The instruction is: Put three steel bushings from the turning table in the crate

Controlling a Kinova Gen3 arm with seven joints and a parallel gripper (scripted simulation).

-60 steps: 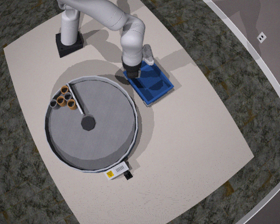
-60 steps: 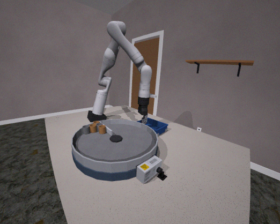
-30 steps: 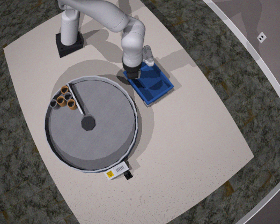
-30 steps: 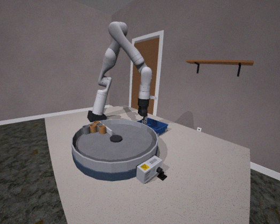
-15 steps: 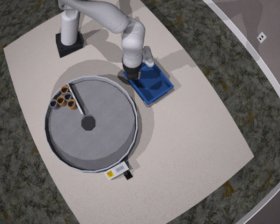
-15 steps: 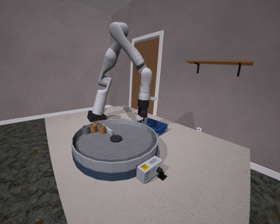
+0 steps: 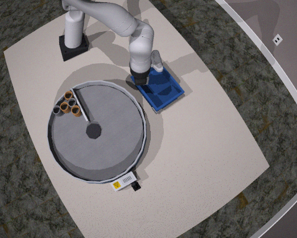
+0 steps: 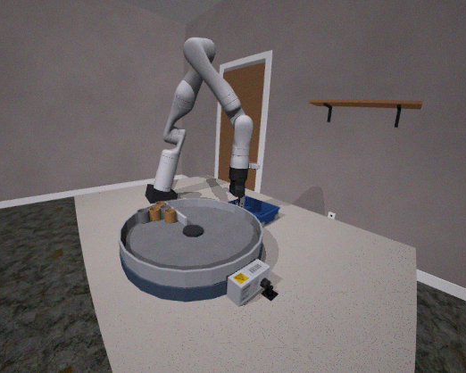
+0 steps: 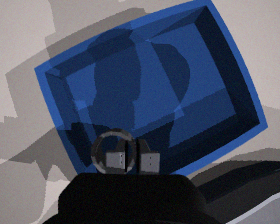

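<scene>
My gripper is now 40 mm short of the blue crate, 30 mm to the right of it and 30 mm above it. Also, from my hand: turning table 300 mm to the right, 60 mm ahead.
</scene>
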